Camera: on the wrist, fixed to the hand. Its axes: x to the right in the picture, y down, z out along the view.
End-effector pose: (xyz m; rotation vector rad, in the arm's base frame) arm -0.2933 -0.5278 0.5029 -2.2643 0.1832 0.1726
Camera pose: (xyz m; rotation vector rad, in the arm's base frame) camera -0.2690 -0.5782 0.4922 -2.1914 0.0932 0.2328
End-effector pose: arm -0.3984 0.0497 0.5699 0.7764 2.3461 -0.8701
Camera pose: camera -0.4044 0.1053 0.5588 0.7024 2.2810 -0.9816
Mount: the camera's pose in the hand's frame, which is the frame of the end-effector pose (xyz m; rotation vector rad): 0.0295 0.0356 -0.0333 0.0638 -0.0824 -0.0447
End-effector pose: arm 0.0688 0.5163 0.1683 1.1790 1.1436 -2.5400
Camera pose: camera 0.0826 0.5194 0.1131 1.0627 1.0902 -2.6500
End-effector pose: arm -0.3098 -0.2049 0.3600 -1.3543 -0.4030 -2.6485
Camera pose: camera -0.3442 -0.2489 0.3715 -1.4550 -0.5292 -2.5973
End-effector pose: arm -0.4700 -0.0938 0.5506 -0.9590 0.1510 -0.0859
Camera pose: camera -0.4462 -0.1045 0.4999 -0.9009 0.0506 -0.0917
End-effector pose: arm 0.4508 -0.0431 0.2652 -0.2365 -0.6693 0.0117
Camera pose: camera 0.4968 -0.0130 0.2502 -0.1602 -0.7549 0.0000
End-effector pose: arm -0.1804 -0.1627 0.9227 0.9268 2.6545 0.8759
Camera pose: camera -0.1976 -0.1377 0.9709 0.8940 2.6358 0.7310
